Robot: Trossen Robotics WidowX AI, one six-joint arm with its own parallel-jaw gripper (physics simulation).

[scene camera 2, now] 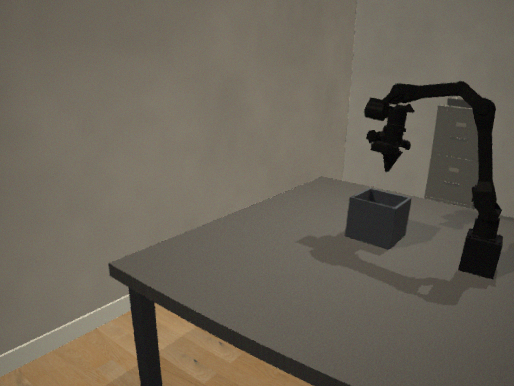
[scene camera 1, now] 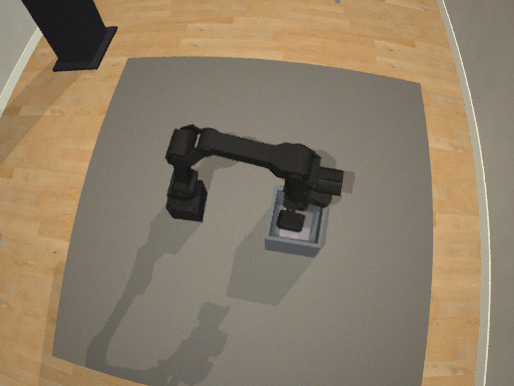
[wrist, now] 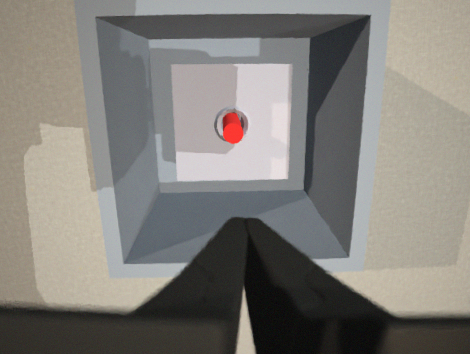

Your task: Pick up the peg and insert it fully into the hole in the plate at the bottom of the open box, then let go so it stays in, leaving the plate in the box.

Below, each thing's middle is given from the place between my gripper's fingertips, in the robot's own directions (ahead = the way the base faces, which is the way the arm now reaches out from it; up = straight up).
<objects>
Now: the grey-blue box [scene camera 2: 379, 218] 1 cm ahead of my hand and 16 cm below it. Round my hand: pale plate [wrist: 203, 94] 1 cm ahead, 19 cm below.
</objects>
